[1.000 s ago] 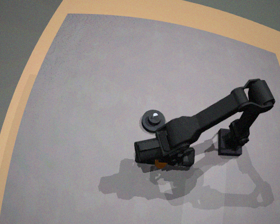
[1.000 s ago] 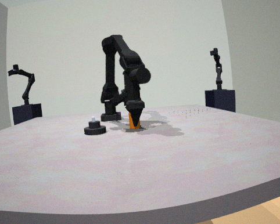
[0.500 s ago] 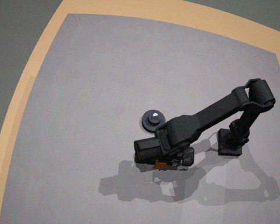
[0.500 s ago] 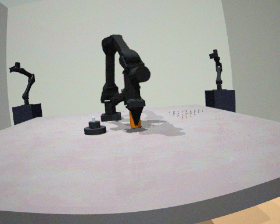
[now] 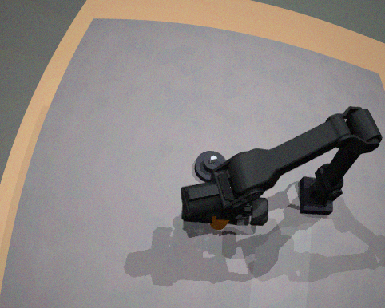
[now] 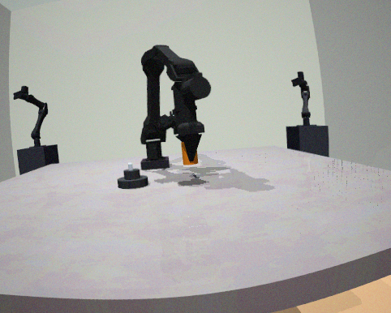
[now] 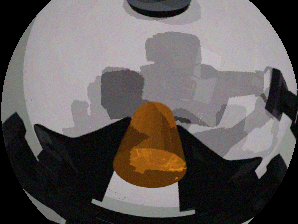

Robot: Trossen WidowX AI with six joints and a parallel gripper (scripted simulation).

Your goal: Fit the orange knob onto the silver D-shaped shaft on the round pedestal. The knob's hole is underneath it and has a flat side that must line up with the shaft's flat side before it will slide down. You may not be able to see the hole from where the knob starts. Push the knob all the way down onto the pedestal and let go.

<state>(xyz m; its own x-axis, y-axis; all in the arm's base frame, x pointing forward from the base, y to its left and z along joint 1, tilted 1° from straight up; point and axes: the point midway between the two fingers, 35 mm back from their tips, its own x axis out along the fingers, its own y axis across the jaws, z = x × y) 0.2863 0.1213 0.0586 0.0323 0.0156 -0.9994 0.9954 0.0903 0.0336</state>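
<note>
My gripper tip is 16 cm to the left of the dark round pedestal, 3 cm short of it and 2 cm above it. From my gripper tip the other things lie so: orange knob (3 cm above).
</note>
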